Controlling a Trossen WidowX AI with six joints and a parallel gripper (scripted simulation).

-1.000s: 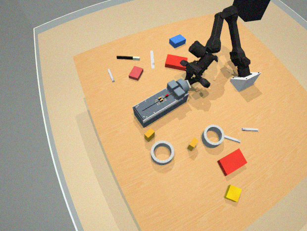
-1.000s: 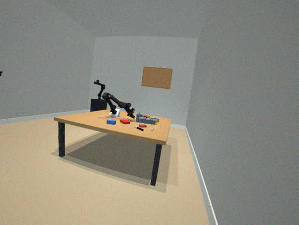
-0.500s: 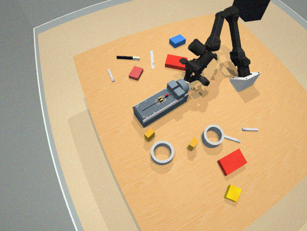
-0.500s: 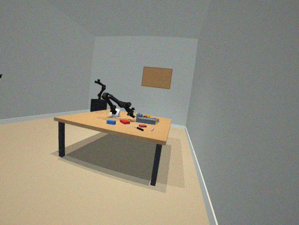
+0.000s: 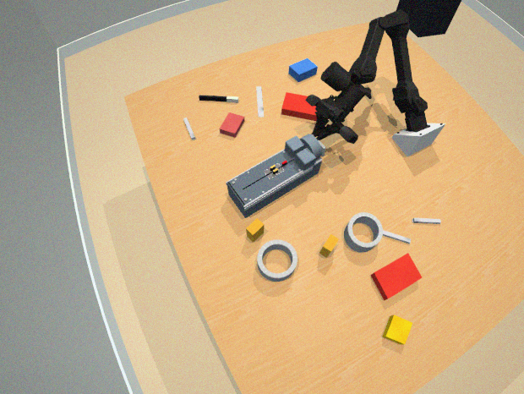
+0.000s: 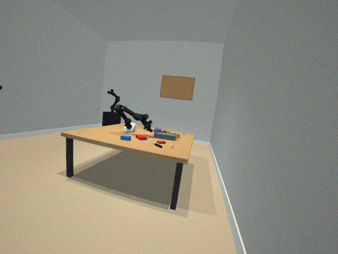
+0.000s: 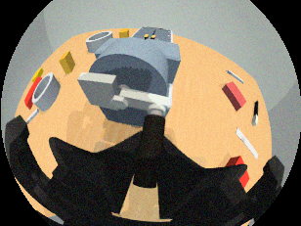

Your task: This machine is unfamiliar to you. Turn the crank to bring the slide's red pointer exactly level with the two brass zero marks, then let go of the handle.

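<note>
My gripper tip is 12 cm short of the red pointer, 6 cm to the right of it and 2 cm below it. Round my gripper tip: red block: 20 cm ahead, 18 cm to the right, 5 cm below; then dark crank handle: 2 cm behind, 2 cm above; then black marker: 31 cm to the right, 19 cm ahead, 5 cm below.
</note>
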